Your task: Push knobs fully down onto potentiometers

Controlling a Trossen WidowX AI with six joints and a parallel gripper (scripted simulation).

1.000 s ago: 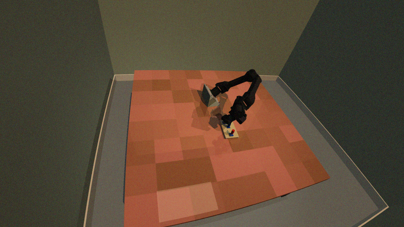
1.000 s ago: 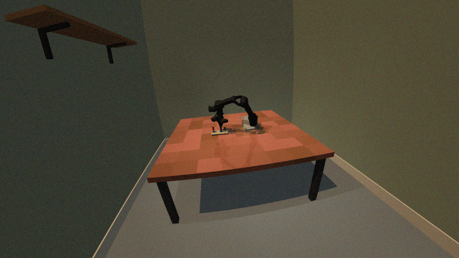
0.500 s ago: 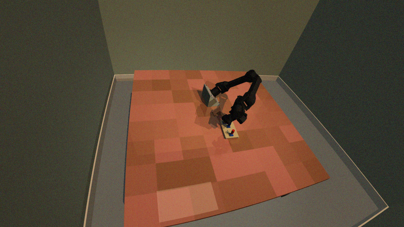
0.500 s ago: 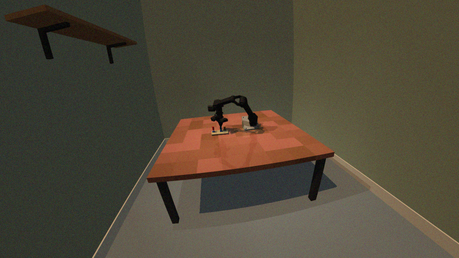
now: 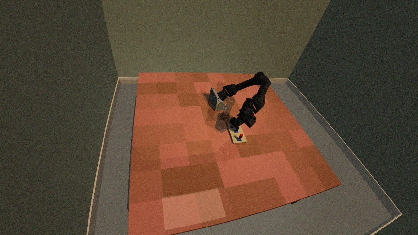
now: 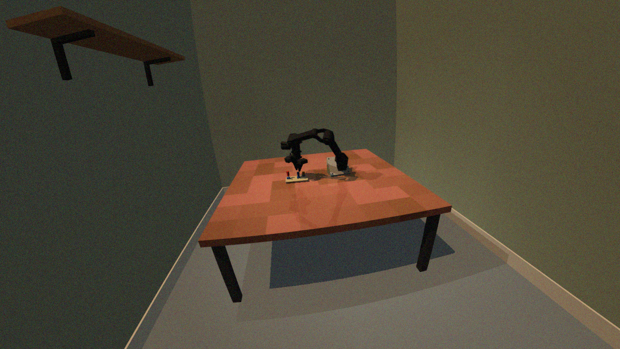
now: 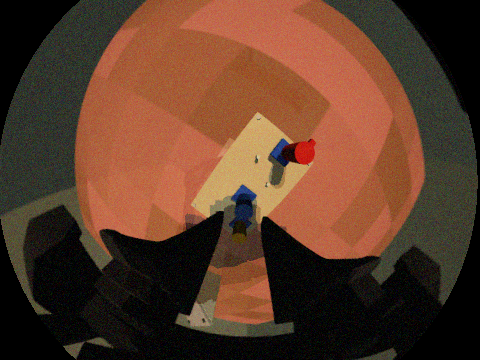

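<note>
My gripper tip is 7 cm short of the potentiometer knob, 3 cm above it and 1 cm to the left of it.
</note>
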